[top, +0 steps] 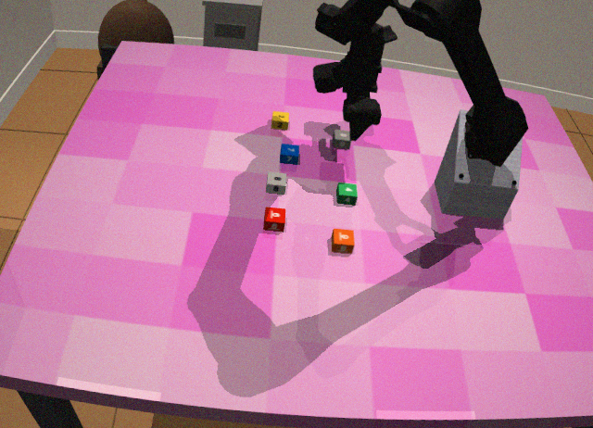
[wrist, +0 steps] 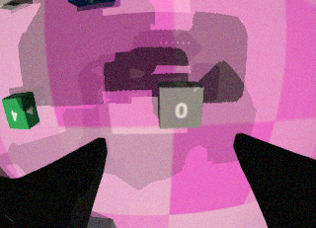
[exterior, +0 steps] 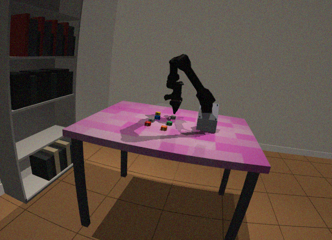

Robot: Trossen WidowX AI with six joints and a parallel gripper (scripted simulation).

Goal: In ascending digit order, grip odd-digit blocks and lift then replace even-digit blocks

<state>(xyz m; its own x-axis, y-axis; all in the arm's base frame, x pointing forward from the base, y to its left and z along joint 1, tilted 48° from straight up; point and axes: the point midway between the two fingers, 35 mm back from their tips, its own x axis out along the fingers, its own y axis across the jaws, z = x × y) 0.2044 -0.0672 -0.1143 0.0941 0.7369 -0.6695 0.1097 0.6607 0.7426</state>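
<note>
Right now my gripper tip is 4 cm above the grey block, 1 cm to the left of it and 1 cm short of it. The rest, counted from my gripper tip: yellow block 13 cm ahead, 6 cm to the right, 4 cm below; then blue block 12 cm ahead, 4 cm to the left, 4 cm below; then green block 14 cm to the left, 4 cm below, 3 cm ahead.
</note>
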